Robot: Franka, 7 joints.
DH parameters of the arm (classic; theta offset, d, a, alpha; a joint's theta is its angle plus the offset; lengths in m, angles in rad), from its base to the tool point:
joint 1: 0 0.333 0 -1.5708
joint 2: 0 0 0 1.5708
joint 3: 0 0.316 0.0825 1.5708
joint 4: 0 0 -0.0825 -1.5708
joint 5: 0 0.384 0 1.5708
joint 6: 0 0 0.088 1.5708
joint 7: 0 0.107 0 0
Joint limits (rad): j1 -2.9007..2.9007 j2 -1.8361..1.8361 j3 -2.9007..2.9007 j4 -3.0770..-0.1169 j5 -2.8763..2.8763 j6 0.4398..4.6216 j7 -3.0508..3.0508
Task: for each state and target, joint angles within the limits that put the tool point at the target. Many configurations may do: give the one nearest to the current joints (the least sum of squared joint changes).
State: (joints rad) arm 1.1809 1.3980 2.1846 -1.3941 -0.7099 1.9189 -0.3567
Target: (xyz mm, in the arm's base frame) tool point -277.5 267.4 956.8
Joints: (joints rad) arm 1.2620 1.0610 2.5617 -1.3740 -0.6869 2.0265 -0.3567
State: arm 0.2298 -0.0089 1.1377 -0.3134 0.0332 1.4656 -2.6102
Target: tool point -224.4 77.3 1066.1
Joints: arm 0.4308 -0.3188 1.1522 -0.1169 0.0445 1.3145 -2.6102
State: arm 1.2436 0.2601 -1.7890 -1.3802 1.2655 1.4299 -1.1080
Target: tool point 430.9 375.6 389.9
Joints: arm 1.6360 0.5673 -1.2763 -1.8335 1.1709 1.2588 -1.1080
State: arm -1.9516 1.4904 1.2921 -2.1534 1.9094 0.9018 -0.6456
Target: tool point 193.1 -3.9 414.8
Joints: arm -1.8754 1.4577 1.3037 -3.0770 1.3302 0.7419 -0.6456
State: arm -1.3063 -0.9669 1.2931 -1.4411 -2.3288 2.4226 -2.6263
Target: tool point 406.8 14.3 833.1
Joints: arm -1.3775 -0.9789 0.7307 -1.9012 -2.3257 2.4385 -2.6263
